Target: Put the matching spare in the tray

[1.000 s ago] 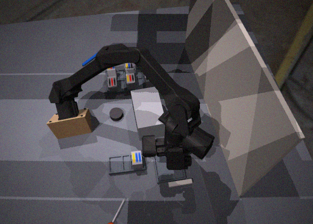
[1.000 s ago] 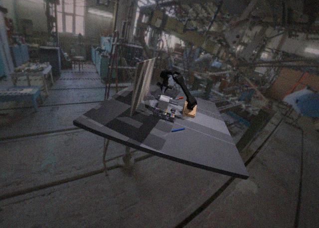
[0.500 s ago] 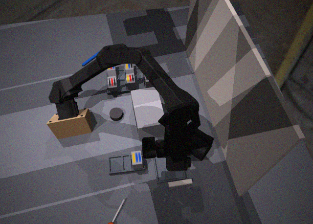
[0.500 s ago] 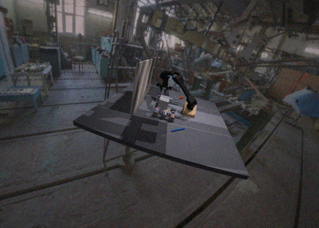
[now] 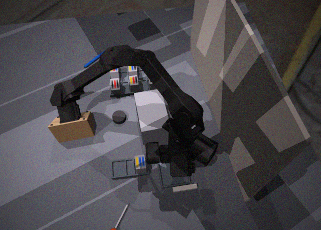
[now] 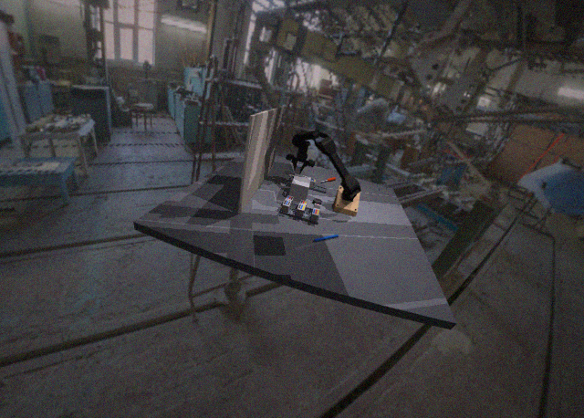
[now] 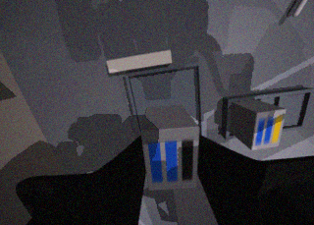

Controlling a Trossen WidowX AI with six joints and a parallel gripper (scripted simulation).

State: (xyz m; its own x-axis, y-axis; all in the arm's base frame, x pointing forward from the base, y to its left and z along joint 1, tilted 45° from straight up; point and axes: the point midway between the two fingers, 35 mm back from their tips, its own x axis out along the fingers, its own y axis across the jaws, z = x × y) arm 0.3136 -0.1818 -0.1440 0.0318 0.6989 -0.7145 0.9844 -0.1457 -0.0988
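Right now the tray is 10 mm behind my gripper tip, 10 mm to the left of it and 70 mm below it. From my gripper tip the other things lie so: black puck (150 mm behind, 250 mm to the left, 60 mm below); grey spare block (20 mm above); flat holder (150 mm behind, 40 mm to the left, 60 mm below).
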